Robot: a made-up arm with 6 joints. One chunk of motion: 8 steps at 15 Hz.
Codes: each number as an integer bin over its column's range. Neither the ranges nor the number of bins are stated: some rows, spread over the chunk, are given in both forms.
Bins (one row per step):
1: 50 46 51 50 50 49
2: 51 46 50 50 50 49
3: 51 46 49 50 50 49
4: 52 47 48 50 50 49
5: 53 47 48 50 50 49
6: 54 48 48 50 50 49
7: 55 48 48 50 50 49
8: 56 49 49 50 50 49
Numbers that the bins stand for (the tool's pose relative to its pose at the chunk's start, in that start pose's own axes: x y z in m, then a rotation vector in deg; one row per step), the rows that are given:
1: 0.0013 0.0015 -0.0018 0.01 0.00 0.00
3: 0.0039 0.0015 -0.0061 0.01 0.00 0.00
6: 0.0118 0.0064 -0.0082 0.01 0.00 0.00
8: 0.0171 0.0088 -0.0061 0.01 0.00 0.00
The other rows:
2: 0.0039 0.0015 -0.0039 0.01 0.00 0.00
4: 0.0066 0.0039 -0.0082 0.01 0.00 0.00
5: 0.0092 0.0039 -0.0082 0.01 0.00 0.00
7: 0.0144 0.0064 -0.0082 0.01 0.00 0.00

